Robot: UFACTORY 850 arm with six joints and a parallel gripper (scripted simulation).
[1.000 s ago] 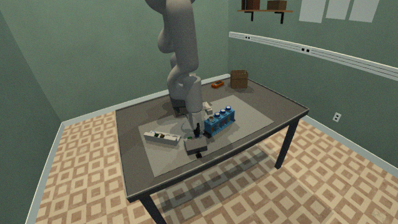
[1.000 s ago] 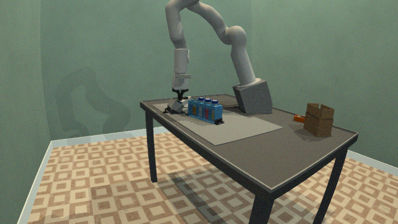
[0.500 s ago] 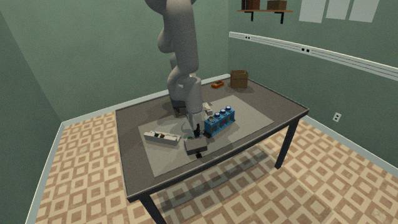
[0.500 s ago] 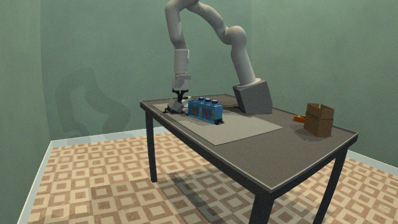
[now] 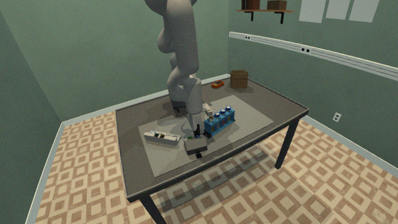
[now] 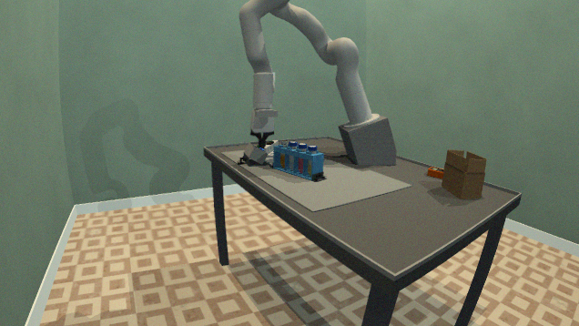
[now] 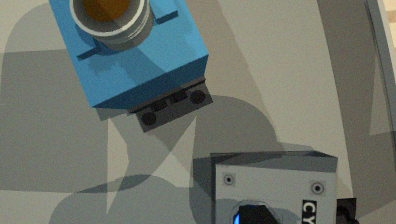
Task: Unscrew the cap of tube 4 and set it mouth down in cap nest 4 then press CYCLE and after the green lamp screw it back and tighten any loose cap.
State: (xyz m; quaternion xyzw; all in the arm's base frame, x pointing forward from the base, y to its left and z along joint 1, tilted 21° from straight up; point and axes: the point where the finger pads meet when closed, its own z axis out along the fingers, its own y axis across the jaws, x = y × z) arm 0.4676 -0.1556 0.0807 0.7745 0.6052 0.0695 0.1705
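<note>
Now: the blue key 30 mm below my hand. Round my hand: blue cap marked 4 (240 mm behind, 200 mm to the right, 80 mm below); green key (40 mm to the right, 20 mm below, 10 mm behind); grey key housing (40 mm below, 20 mm to the right, 10 mm ahead).
</note>
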